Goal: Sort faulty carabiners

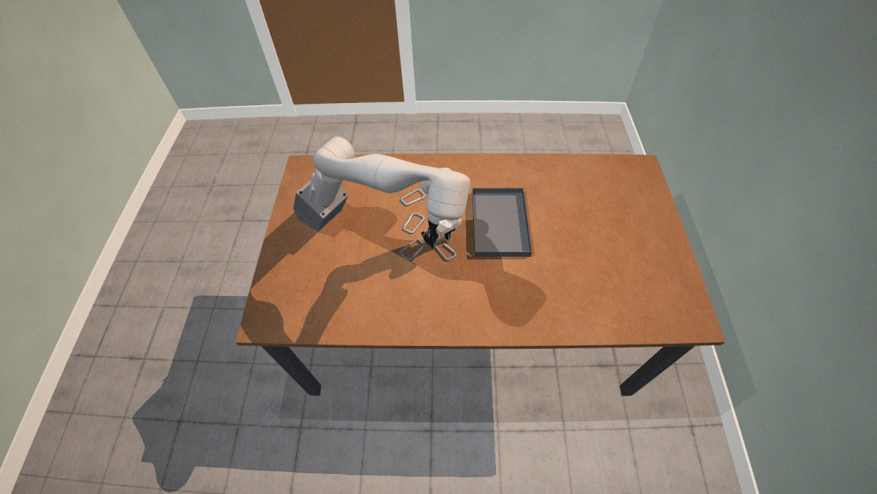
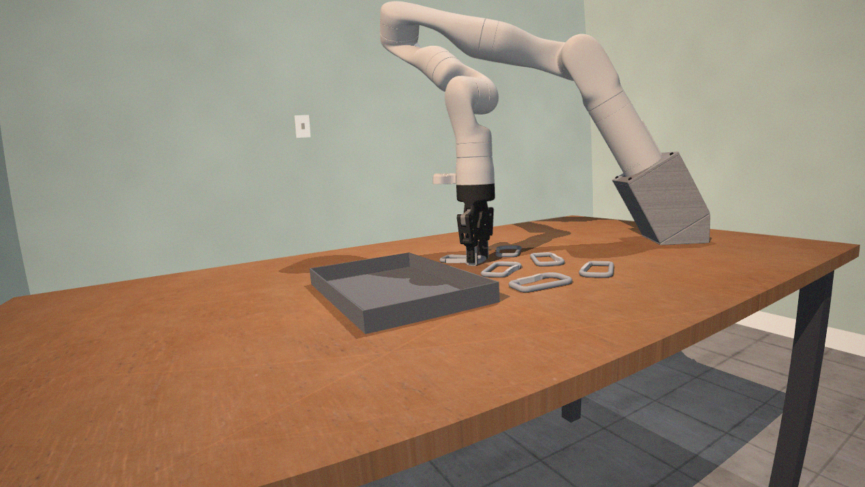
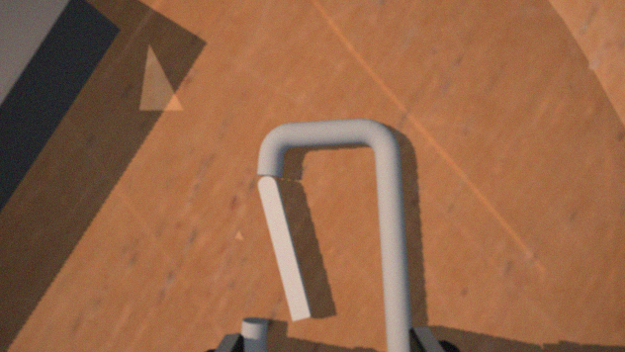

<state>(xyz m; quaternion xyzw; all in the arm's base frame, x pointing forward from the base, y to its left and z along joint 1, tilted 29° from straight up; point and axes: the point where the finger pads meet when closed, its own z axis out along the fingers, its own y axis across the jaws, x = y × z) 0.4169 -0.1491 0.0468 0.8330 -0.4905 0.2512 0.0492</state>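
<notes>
My hand is 24 cm short of the grey tray, 5 cm to the right of it and 1 cm above it. The rest, counted from my hand: carabiner gate: 5 cm ahead, 18 cm to the left, 1 cm below.
</notes>
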